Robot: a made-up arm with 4 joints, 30 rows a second.
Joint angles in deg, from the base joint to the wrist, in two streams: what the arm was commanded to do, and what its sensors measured. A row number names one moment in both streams.
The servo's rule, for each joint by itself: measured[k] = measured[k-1] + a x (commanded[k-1-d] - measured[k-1]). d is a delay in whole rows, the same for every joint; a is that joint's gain. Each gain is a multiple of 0.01, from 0.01 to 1. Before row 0 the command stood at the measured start. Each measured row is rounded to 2 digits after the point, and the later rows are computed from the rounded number. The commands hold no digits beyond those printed.
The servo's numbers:
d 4
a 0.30 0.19 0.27 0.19
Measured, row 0: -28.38, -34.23, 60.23, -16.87
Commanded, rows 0 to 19: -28.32, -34.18, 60.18, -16.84; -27.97, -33.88, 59.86, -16.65; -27.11, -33.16, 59.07, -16.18; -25.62, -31.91, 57.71, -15.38; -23.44, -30.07, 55.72, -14.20; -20.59, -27.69, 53.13, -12.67; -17.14, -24.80, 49.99, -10.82; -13.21, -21.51, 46.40, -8.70; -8.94, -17.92, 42.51, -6.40; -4.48, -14.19, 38.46, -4.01; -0.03, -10.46, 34.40, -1.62; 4.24, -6.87, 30.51, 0.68; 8.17, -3.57, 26.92, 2.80; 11.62, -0.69, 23.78, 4.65; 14.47, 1.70, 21.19, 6.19; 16.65, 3.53, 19.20, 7.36; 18.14, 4.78, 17.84, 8.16; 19.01, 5.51, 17.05, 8.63; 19.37, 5.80, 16.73, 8.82; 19.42, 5.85, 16.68, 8.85
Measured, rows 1 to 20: -28.38, -34.23, 60.23, -16.87; -28.38, -34.23, 60.23, -16.87; -28.38, -34.23, 60.23, -16.87; -28.38, -34.23, 60.23, -16.87; -28.36, -34.22, 60.22, -16.86; -28.24, -34.16, 60.12, -16.82; -27.90, -33.97, 59.84, -16.70; -27.22, -33.58, 59.26, -16.45; -26.09, -32.91, 58.30, -16.02; -24.44, -31.92, 56.90, -15.38; -22.25, -30.57, 55.03, -14.51; -19.54, -28.85, 52.70, -13.41; -16.36, -26.77, 49.95, -12.08; -12.80, -24.38, 46.85, -10.55; -8.97, -21.74, 43.49, -8.85; -5.01, -18.91, 39.99, -7.04; -1.06, -16.00, 36.46, -5.17; 2.74, -13.09, 33.04, -3.30; 6.26, -10.28, 29.84, -1.50; 9.38, -7.66, 26.97, 0.18
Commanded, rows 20 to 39: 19.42, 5.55, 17.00, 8.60; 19.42, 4.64, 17.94, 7.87; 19.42, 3.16, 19.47, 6.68; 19.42, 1.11, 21.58, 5.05; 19.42, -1.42, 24.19, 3.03; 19.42, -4.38, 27.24, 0.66; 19.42, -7.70, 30.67, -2.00; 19.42, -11.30, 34.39, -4.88; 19.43, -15.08, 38.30, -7.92; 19.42, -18.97, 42.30, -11.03; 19.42, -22.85, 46.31, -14.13; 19.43, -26.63, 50.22, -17.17; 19.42, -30.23, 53.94, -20.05; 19.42, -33.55, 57.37, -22.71; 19.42, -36.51, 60.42, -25.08; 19.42, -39.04, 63.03, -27.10; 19.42, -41.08, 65.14, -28.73; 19.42, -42.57, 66.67, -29.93; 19.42, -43.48, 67.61, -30.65; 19.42, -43.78, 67.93, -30.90
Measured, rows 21 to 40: 12.01, -5.30, 24.50, 1.70; 14.11, -3.25, 22.49, 3.02; 15.69, -1.53, 20.93, 4.12; 16.81, -0.13, 19.78, 5.02; 17.59, 0.95, 19.03, 5.70; 18.14, 1.65, 18.74, 6.11; 18.52, 1.94, 18.94, 6.22; 18.79, 1.78, 19.65, 6.00; 18.98, 1.17, 20.88, 5.44; 19.11, 0.12, 22.60, 4.53; 19.20, -1.37, 24.78, 3.29; 19.27, -3.26, 27.37, 1.74; 19.32, -5.51, 30.32, -0.10; 19.35, -8.07, 33.55, -2.18; 19.37, -10.88, 37.00, -4.45; 19.39, -13.87, 40.57, -6.87; 19.40, -16.98, 44.18, -9.37; 19.41, -20.13, 47.74, -11.90; 19.41, -23.24, 51.16, -14.40; 19.41, -26.24, 54.36, -16.81
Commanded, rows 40 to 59: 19.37, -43.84, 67.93, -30.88; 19.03, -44.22, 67.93, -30.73; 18.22, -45.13, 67.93, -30.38; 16.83, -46.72, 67.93, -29.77; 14.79, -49.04, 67.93, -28.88; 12.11, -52.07, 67.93, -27.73; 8.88, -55.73, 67.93, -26.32; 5.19, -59.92, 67.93, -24.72; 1.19, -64.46, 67.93, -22.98; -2.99, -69.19, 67.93, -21.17; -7.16, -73.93, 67.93, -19.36; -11.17, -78.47, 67.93, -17.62; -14.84, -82.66, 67.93, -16.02; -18.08, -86.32, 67.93, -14.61; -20.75, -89.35, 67.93, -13.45; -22.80, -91.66, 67.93, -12.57; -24.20, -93.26, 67.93, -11.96; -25.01, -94.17, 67.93, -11.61; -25.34, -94.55, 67.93, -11.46; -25.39, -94.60, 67.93, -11.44
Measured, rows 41 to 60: 19.41, -29.06, 57.27, -19.07; 19.41, -31.63, 59.81, -21.13; 19.41, -33.88, 61.92, -22.94; 19.41, -35.76, 63.54, -24.45; 19.40, -37.30, 64.73, -25.67; 19.29, -38.61, 65.59, -26.63; 18.97, -39.85, 66.22, -27.34; 18.33, -41.16, 66.68, -27.80; 17.27, -42.66, 67.02, -28.01; 15.72, -44.45, 67.27, -27.96; 13.67, -46.59, 67.45, -27.65; 11.13, -49.12, 67.58, -27.09; 8.15, -52.03, 67.67, -26.31; 4.81, -55.29, 67.74, -25.33; 1.22, -58.83, 67.79, -24.20; -2.50, -62.56, 67.83, -22.95; -6.20, -66.38, 67.86, -21.63; -9.76, -70.17, 67.88, -20.30; -13.06, -73.81, 67.89, -19.00; -15.98, -77.20, 67.90, -17.78
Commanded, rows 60 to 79: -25.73, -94.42, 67.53, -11.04; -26.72, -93.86, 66.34, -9.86; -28.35, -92.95, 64.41, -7.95; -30.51, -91.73, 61.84, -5.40; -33.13, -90.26, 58.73, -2.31; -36.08, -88.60, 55.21, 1.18; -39.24, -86.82, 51.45, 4.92; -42.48, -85.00, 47.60, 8.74; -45.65, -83.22, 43.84, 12.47; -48.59, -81.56, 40.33, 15.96; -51.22, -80.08, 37.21, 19.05; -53.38, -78.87, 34.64, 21.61; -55.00, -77.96, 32.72, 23.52; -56.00, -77.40, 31.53, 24.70; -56.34, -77.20, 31.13, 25.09; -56.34, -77.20, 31.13, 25.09; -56.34, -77.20, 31.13, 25.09; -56.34, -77.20, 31.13, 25.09; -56.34, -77.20, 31.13, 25.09; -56.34, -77.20, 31.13, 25.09
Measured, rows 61 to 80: -18.45, -80.25, 67.91, -16.67; -20.42, -82.89, 67.92, -15.71; -21.90, -85.11, 67.92, -14.90; -22.95, -86.91, 67.92, -14.24; -23.78, -88.34, 67.81, -13.63; -24.66, -89.39, 67.41, -12.91; -25.77, -90.07, 66.60, -11.97; -27.19, -90.39, 65.31, -10.72; -28.97, -90.37, 63.53, -9.12; -31.10, -90.03, 61.28, -7.16; -33.54, -89.42, 58.63, -4.86; -36.22, -88.58, 55.65, -2.28; -39.05, -87.56, 52.46, 0.52; -41.91, -86.42, 49.18, 3.45; -44.70, -85.22, 45.95, 6.41; -47.30, -84.01, 42.90, 9.30; -49.61, -82.86, 40.15, 12.00; -51.53, -81.82, 37.82, 14.41; -52.97, -80.94, 36.01, 16.44; -53.98, -80.23, 34.69, 18.08
